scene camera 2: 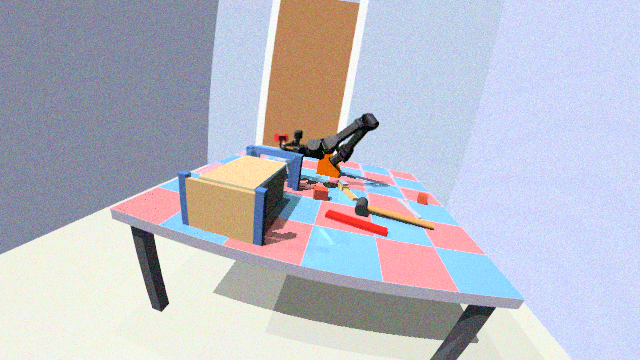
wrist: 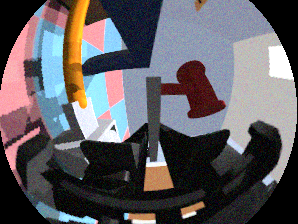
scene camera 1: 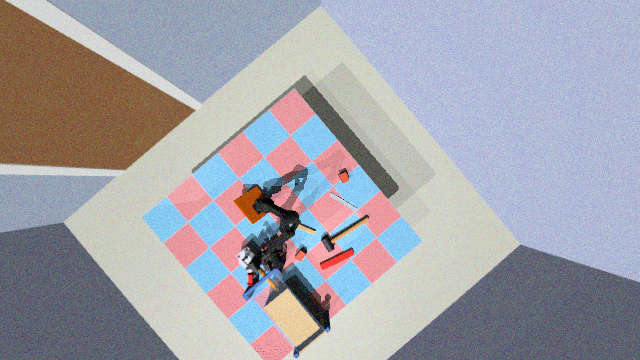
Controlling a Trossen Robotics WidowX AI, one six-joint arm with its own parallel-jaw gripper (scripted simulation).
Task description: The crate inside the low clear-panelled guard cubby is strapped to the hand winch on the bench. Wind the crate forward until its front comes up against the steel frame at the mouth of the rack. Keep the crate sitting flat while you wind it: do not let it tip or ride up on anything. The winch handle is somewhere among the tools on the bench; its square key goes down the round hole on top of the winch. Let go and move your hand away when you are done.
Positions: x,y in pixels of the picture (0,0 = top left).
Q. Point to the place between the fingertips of my gripper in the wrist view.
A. At 152,125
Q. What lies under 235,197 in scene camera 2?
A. A rack.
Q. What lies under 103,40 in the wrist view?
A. A rack.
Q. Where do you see a rack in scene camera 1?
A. At 284,303
